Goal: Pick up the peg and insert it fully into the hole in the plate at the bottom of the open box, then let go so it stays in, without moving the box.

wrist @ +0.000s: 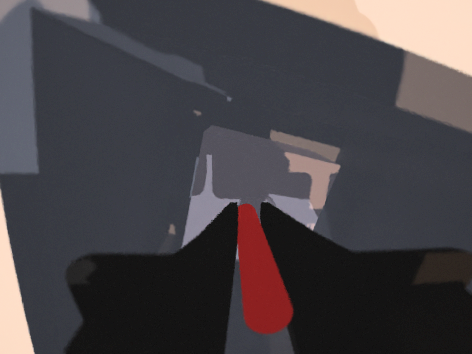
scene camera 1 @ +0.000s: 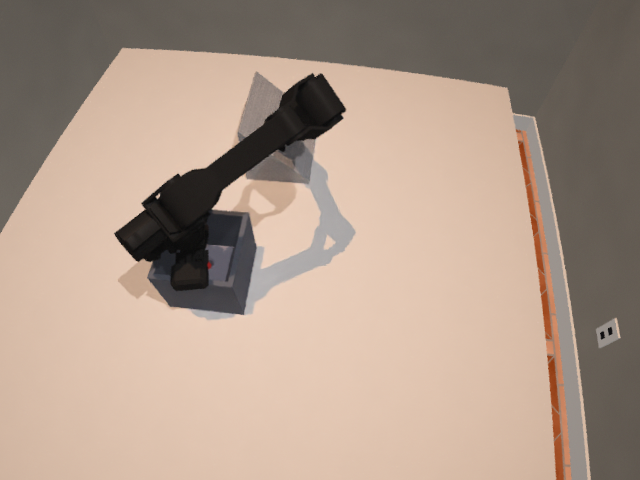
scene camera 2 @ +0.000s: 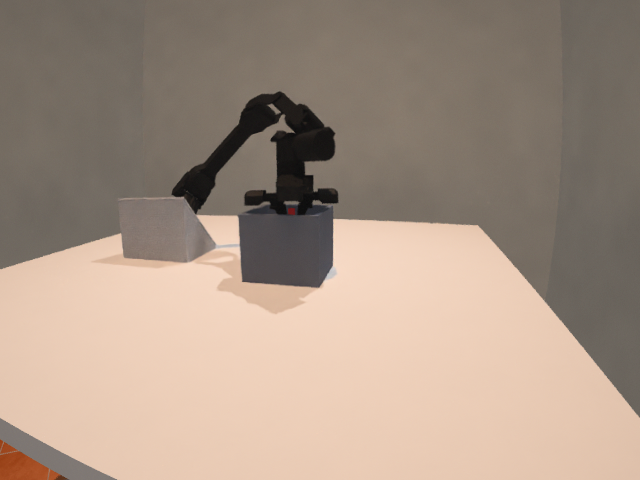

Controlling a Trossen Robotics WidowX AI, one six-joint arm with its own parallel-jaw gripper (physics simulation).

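Seen in the pictures: gripper, fingertip midpoint: (wrist: 248,209) (scene camera 1: 199,262); arm's base, link origin: (scene camera 2: 179,218).
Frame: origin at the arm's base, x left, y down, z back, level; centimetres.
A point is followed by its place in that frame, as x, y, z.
Observation:
The red peg (scene camera 1: 208,265) {-10.3, 2.9, -33.4} (scene camera 2: 292,211) {-12.5, -3.6, -33.5} (wrist: 262,285) {-12.6, -3.6, -33.4} is held between the fingers of my gripper (wrist: 248,209) {-12.0, 2.1, -33.2}, which is shut on it. In the wrist view the peg slants a little between the fingertips, its far end over the plate (wrist: 240,160) {-14.2, 4.2, -34.1} at the bottom of the box. The open dark blue-grey box (scene camera 1: 206,298) {-9.6, 3.0, -40.4} (scene camera 2: 281,250) {-18.8, 3.0, -32.6} (wrist: 100,150) {-15.1, -1.6, -39.1} stands upright on the table, and the fingers reach down into its opening. The hole does not show clearly; the fingertips and shadow cover the middle of the plate. Whether the peg's far end touches the plate cannot be told.
A grey wedge-shaped block (scene camera 1: 261,103) {-3.5, -3.8, 6.9} (scene camera 2: 154,229) {-6.7, 1.8, 4.1} stands on the table (scene camera 1: 403,310) {29.7, 10.0, -38.5} (scene camera 2: 413,335) {-38.0, 10.0, -56.0} behind the box, near the arm's base. The box walls rise close around the fingers. The arm reaches over the box from the wedge's side.

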